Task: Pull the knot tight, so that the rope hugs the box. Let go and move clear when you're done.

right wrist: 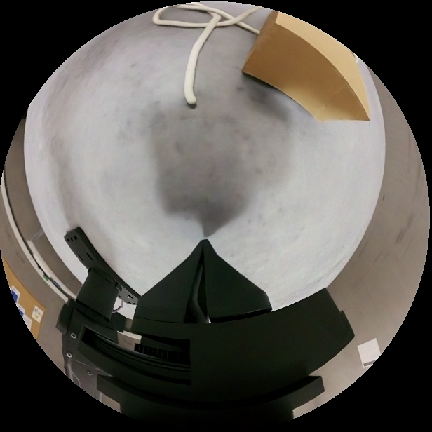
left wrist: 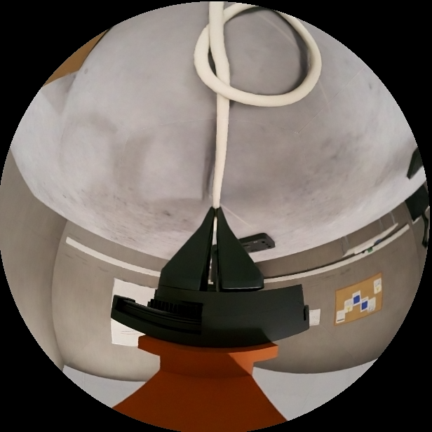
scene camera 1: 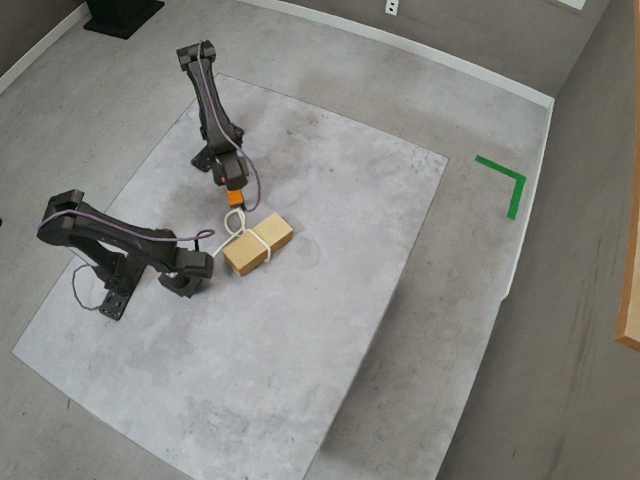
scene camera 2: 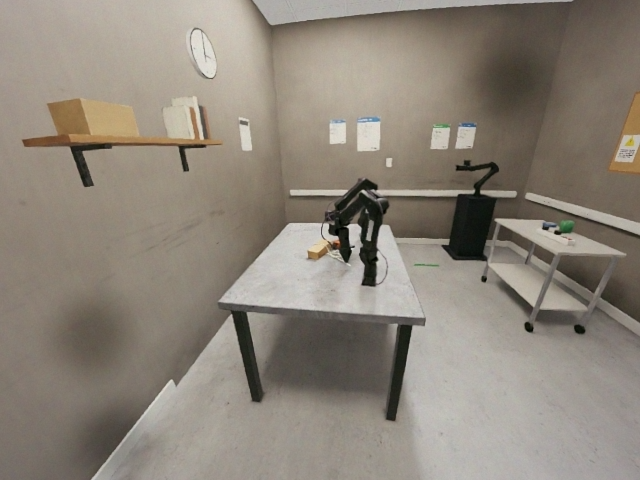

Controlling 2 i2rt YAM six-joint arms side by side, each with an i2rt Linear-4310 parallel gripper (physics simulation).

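Observation:
A tan box (scene camera 1: 273, 228) (scene camera 2: 316, 251) (right wrist: 300, 55) lies on the table. The cream rope (scene camera 1: 259, 238) (left wrist: 218, 150) (right wrist: 194, 65) passes over its top and down its side. Beside the box the rope forms an open, slack loop. My left gripper (scene camera 1: 241, 207) (left wrist: 215, 210) is shut on one rope end, and that stretch runs straight in the left wrist view. My right gripper (right wrist: 204, 244) is shut and empty above the table; the other rope end lies free, apart from its fingertips. Its tips are hidden under the wrist in scene camera 1. The rope's underside wrap is hidden.
The grey table (scene camera 1: 289, 351) (scene camera 2: 289, 294) carries both arms beside the box. A wall shelf (scene camera 2: 155, 140) and a wheeled cart (scene camera 2: 516, 229) stand away from the table. A green corner mark (scene camera 1: 521, 179) is on the floor.

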